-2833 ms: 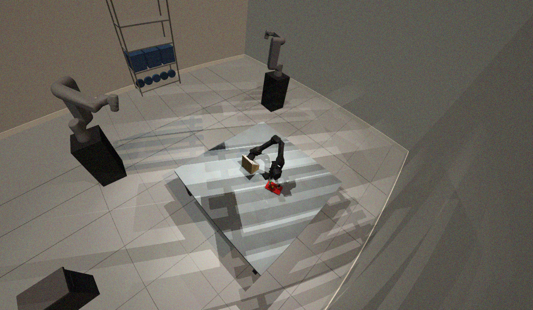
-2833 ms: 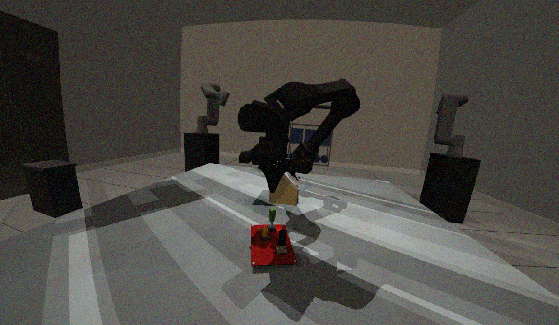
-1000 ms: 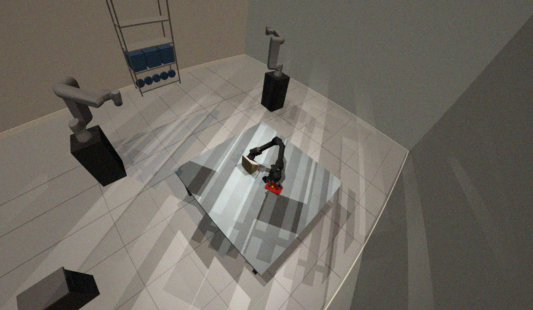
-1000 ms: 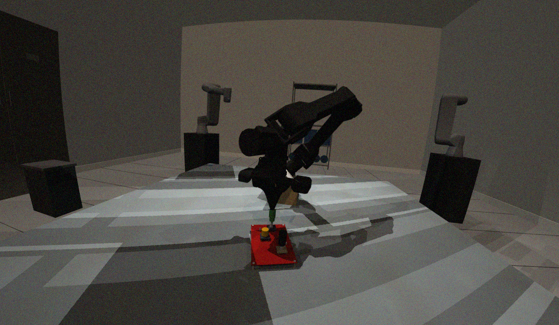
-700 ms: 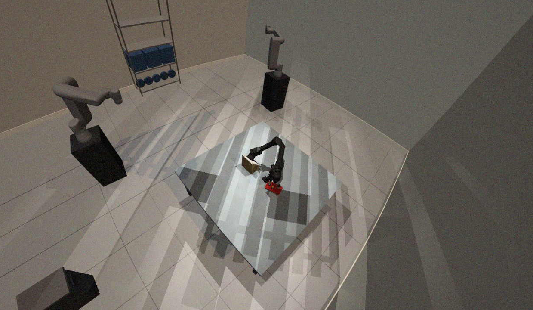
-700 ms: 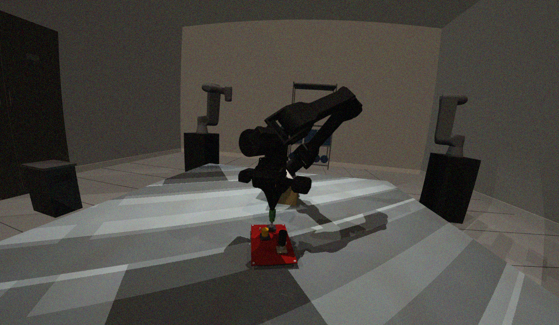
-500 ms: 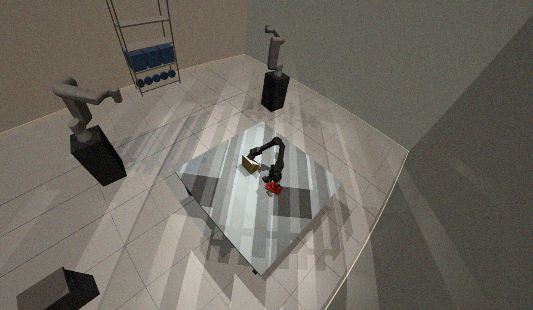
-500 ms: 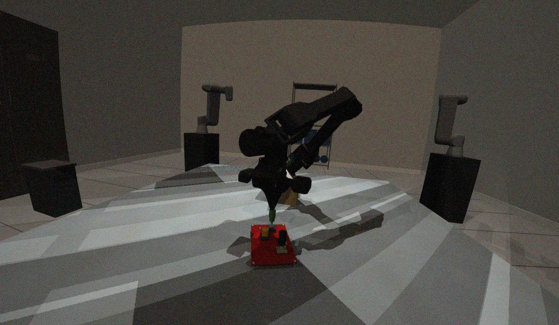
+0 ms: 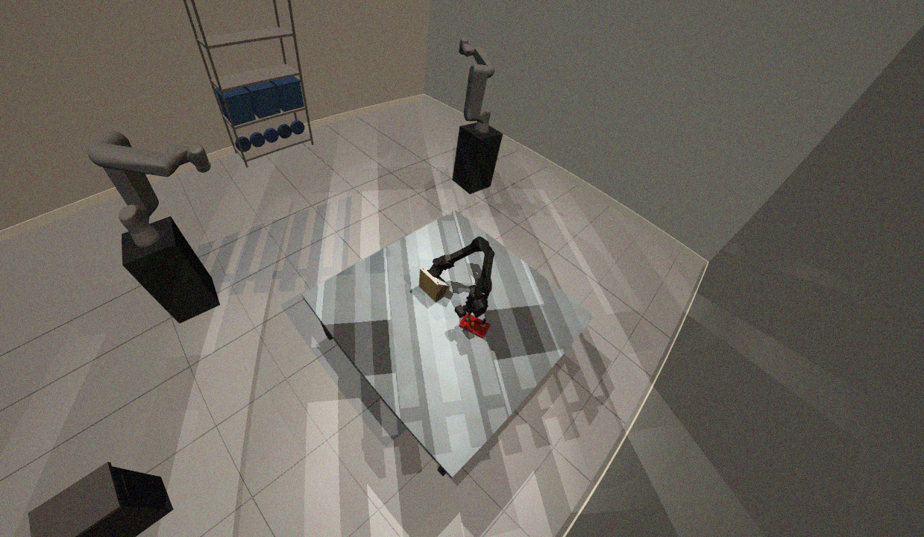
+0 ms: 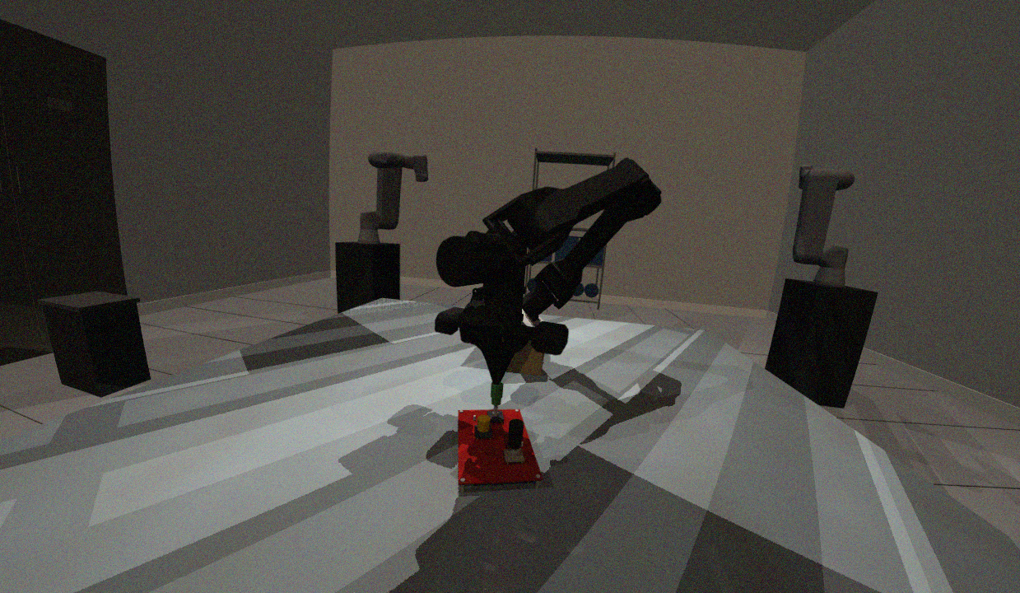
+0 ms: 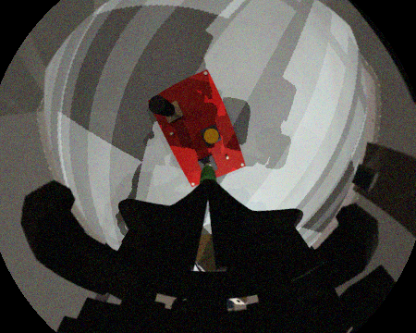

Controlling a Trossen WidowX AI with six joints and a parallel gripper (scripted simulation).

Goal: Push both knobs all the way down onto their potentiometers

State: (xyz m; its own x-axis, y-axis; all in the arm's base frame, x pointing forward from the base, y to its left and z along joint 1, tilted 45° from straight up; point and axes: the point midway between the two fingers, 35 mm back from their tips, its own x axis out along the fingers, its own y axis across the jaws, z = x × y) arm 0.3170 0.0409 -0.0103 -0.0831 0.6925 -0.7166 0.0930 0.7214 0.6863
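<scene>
Now: the green knob 20 mm below my gripper tip. From my gripper tip the other things lie so: black knob 80 mm ahead, 50 mm to the left, 30 mm below.
</scene>
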